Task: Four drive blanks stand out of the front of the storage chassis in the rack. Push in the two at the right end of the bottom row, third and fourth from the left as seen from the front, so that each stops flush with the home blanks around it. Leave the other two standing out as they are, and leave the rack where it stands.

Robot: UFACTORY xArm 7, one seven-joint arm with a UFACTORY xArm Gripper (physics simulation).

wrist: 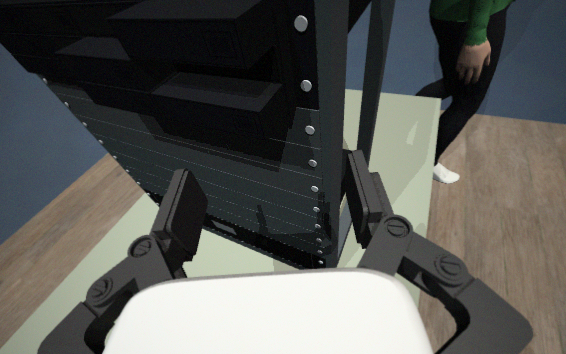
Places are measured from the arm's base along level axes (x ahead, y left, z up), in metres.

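Pixels of known places: gripper, fingertip midpoint: [270, 176].
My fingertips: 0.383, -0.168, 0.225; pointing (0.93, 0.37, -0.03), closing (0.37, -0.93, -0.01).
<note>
For each thing: its middle in the pictures, then the offset to it from my fingertips, as dx, dy, dz. "*": a spot on its surface instead. Level surfaces: height alone.
- dark storage chassis at a spot on its surface: [85, 12] * +0.097, +0.213, +0.059
- rack at the middle of its body: [229, 113] +0.254, +0.227, -0.165
- upper blank at the middle of its body: [224, 8] +0.110, +0.074, +0.053
- lower blank at the middle of its body: [244, 78] +0.110, +0.074, -0.004
- pale green mat at its surface level: dz -0.463
The dark storage chassis [85, 12] is in the rack [331, 115] at the upper left of the wrist view. An upper blank [185, 31] stands out near the right post. A lower blank [215, 94] stands out below it, at the right end of the bottom row. Another blank [94, 48] stands out farther left; its row is hard to tell in the dark. The faces around them are too dark to judge whether they are flush. My gripper [270, 176] is open and empty, below the lower blank and in front of the rack's lower panels, with its right finger by the right post.
Thinly lined dark panels [235, 175] fill the rack below the chassis, with round screws [310, 130] along its right edge. A rear post [372, 85] rises behind. A pale green mat [400, 120] lies under the rack on the wooden floor [505, 210]. A person [467, 75] stands at the right.
</note>
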